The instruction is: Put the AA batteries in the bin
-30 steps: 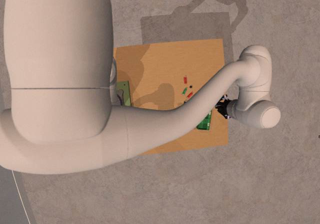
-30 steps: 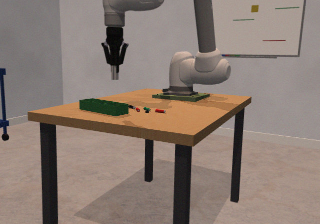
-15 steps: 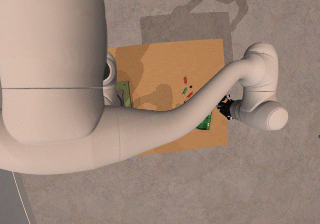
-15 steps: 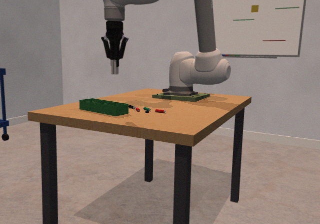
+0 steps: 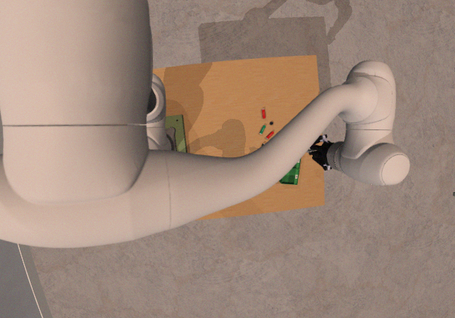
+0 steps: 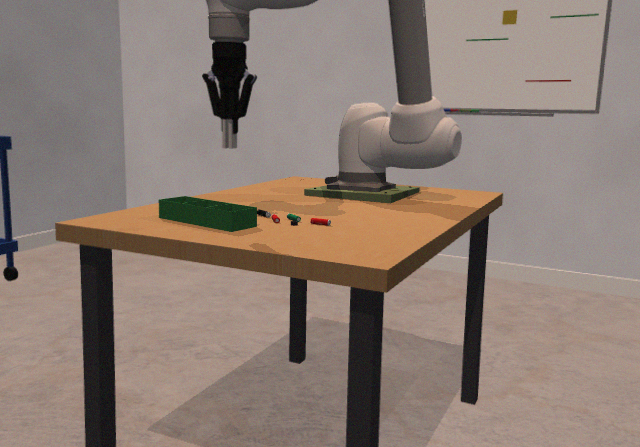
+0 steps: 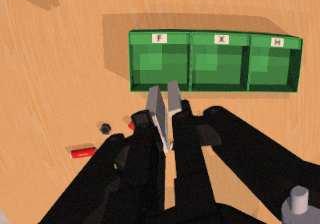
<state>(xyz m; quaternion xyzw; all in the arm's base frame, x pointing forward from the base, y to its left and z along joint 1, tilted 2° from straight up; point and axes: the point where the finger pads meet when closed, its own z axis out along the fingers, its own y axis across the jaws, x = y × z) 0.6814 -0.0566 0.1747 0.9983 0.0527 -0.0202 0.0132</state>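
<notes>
Now: the green AA battery 21 cm below my hand, 15 cm behind it and 9 cm to the left of it. Round my hand: small white block 21 cm below, 13 cm behind, 4 cm to the right; then black AA battery 21 cm below, 16 cm behind; then green bin row 19 cm below, 7 cm to the right, 1 cm behind.
</notes>
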